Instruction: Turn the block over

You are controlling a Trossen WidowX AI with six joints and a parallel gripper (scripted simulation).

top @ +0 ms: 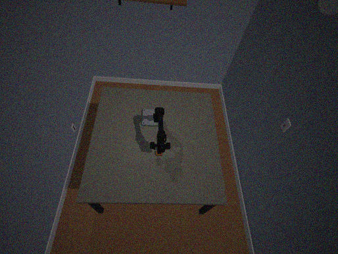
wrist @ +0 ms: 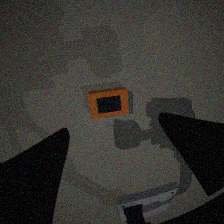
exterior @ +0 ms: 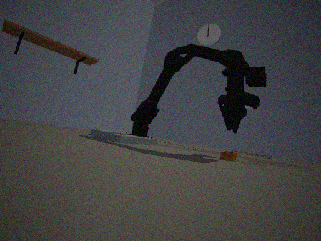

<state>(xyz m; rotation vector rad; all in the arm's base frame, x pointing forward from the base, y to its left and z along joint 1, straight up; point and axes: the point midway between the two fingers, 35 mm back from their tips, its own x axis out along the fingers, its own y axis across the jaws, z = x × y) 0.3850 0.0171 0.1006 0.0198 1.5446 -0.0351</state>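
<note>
The block is 7 cm below my gripper tip.
</note>
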